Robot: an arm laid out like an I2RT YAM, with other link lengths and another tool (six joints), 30 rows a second.
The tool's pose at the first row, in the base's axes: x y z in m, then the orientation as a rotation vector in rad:
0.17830 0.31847 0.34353 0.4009 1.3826 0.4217
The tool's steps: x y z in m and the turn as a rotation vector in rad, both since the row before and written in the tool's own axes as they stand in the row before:
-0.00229 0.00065 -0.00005 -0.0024 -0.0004 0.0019
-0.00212 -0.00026 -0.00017 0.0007 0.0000 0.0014
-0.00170 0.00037 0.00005 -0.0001 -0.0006 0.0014
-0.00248 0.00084 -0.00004 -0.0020 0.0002 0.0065
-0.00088 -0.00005 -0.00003 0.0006 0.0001 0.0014
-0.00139 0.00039 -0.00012 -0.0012 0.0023 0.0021
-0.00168 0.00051 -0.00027 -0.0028 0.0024 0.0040
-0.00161 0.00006 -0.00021 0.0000 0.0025 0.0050
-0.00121 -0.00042 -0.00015 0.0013 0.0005 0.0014
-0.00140 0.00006 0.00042 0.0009 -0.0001 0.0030
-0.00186 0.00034 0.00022 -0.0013 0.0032 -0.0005
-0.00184 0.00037 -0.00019 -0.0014 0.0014 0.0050
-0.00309 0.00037 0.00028 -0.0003 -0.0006 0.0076
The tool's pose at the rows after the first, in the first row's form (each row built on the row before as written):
0.17790 0.31786 0.34580 0.4003 1.3813 0.4248
0.17745 0.31656 0.34744 0.4019 1.3813 0.4255
0.17725 0.31601 0.34908 0.4029 1.3805 0.4266
0.17682 0.31546 0.35160 0.4058 1.3792 0.4333
0.17667 0.31496 0.35231 0.4073 1.3792 0.4341
0.17634 0.31457 0.35367 0.4074 1.3808 0.4372
0.17582 0.31413 0.35531 0.4075 1.3818 0.4430
0.17540 0.31334 0.35666 0.4106 1.3835 0.4477
0.17512 0.31235 0.35743 0.4126 1.3841 0.4481
0.17535 0.31165 0.35869 0.4155 1.3838 0.4499
0.17531 0.31094 0.36046 0.4135 1.3866 0.4512
0.17487 0.31028 0.36217 0.4157 1.3868 0.4566
0.17474 0.30893 0.36498 0.4210 1.3850 0.4629

